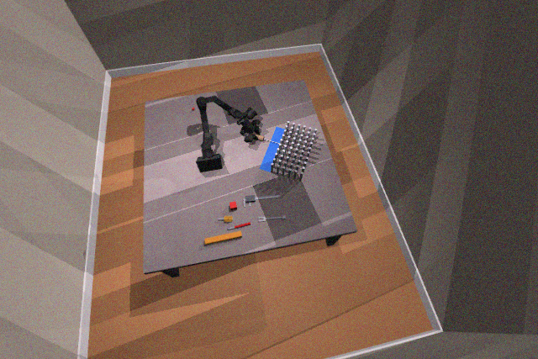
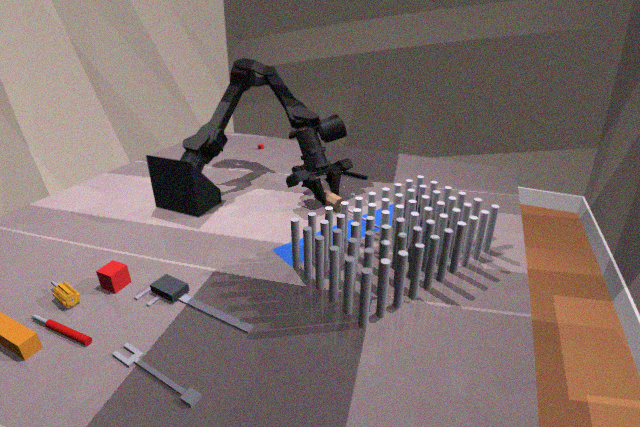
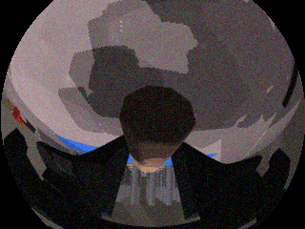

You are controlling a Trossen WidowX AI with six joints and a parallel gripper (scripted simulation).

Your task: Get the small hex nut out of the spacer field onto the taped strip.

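My gripper tip is now 9 cm short of the brown-handled tool and 4 cm to the left of it. From my gripper tip the other things lie so: grey hook tool 60 cm to the right, 1 cm below, 1 cm ahead; then blue taped strip 10 cm ahead, 9 cm to the right, 1 cm below; then red cube 50 cm to the right, 22 cm behind, 1 cm above.
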